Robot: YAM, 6 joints.
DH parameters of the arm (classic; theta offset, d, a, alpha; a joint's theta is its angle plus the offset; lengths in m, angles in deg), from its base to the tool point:
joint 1: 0 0.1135 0.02 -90
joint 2: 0 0 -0.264 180
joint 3: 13.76 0 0.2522 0
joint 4: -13.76 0 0.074 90
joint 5: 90 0 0 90
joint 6: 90 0.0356 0 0
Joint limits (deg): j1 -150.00..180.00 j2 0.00..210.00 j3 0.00..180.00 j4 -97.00..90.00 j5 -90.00..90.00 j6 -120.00..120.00
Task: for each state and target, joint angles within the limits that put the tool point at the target. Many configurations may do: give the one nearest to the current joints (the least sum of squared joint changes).
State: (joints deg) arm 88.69 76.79 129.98 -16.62 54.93 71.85
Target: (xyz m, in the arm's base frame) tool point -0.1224 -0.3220 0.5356
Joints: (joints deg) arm 64.05 26.93 136.23 -25.50 60.12 71.85
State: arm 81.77 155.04 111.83 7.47 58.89 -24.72
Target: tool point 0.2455 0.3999 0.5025
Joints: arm 62.07 123.75 139.06 14.72 56.20 -24.72
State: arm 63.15 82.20 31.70 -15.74 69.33 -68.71
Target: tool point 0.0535 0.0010 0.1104
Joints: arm 41.65 71.05 7.26 -69.28 77.90 -68.71
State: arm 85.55 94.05 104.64 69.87 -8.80 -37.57
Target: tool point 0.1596 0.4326 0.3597
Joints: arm 69.15 114.77 86.97 66.08 -7.75 -37.57
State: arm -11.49 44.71 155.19 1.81 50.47 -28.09
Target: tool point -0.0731 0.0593 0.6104
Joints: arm -53.77 40.13 110.67 -21.49 42.21 -28.09
